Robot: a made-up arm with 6 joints. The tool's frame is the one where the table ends. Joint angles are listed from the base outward.
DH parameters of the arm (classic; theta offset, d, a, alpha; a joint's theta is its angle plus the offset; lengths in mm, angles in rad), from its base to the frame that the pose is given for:
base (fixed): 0 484.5 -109.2 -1.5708
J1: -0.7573 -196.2 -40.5 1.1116
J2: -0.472 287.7 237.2 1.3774
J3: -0.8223 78 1.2 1.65
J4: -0.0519 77.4 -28 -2.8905
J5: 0.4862 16 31.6 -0.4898
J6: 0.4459 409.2 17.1 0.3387
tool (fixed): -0.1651 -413.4 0 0
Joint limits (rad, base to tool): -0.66..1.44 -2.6..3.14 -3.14..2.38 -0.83..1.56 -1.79..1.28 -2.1..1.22
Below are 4 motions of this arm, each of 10 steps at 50 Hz.
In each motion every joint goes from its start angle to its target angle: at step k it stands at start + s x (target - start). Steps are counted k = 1, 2, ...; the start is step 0. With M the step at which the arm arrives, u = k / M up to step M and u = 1 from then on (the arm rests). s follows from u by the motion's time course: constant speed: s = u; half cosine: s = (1 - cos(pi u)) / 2; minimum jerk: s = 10 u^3 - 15 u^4 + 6 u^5.
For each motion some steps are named. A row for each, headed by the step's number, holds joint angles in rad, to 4 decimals.
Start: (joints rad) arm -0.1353 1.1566 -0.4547 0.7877 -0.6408 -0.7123
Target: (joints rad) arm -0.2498 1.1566 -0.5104 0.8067 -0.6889 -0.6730
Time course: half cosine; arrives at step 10
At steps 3, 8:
3: -0.1589 1.1566 -0.4662 0.7916 -0.6507 -0.7042
8: -0.2389 1.1566 -0.5051 0.8049 -0.6843 -0.6768

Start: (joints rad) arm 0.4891 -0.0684 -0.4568 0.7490 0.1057 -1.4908
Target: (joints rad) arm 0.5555 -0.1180 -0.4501 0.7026 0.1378 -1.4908
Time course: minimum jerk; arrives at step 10
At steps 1, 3, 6, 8, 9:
1: 0.4897 -0.0688 -0.4567 0.7486 0.1060 -1.4908
3: 0.4999 -0.0765 -0.4557 0.7414 0.1109 -1.4908
6: 0.5344 -0.1023 -0.4522 0.7173 0.1276 -1.4908
8: 0.5517 -0.1151 -0.4505 0.7053 0.1359 -1.4908
9: 0.5549 -0.1176 -0.4502 0.7030 0.1375 -1.4908

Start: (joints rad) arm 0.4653 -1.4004 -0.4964 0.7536 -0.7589 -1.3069
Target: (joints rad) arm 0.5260 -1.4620 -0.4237 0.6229 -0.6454 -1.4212
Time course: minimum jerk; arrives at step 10
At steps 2, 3, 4, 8, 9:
2: 0.4688 -1.4040 -0.4922 0.7460 -0.7523 -1.3135
3: 0.4752 -1.4104 -0.4845 0.7323 -0.7404 -1.3255
4: 0.4846 -1.4200 -0.4733 0.7121 -0.7229 -1.3432
8: 0.5225 -1.4584 -0.4279 0.6305 -0.6520 -1.4146
9: 0.5255 -1.4615 -0.4243 0.6240 -0.6464 -1.4202

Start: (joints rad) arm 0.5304 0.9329 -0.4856 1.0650 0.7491 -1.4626
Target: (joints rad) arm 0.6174 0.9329 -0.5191 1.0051 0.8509 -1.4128
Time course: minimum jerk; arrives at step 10
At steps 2, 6, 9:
2: 0.5354 0.9329 -0.4875 1.0615 0.7550 -1.4597
6: 0.5898 0.9329 -0.5085 1.0241 0.8186 -1.4286
9: 0.6167 0.9329 -0.5188 1.0056 0.8500 -1.4132

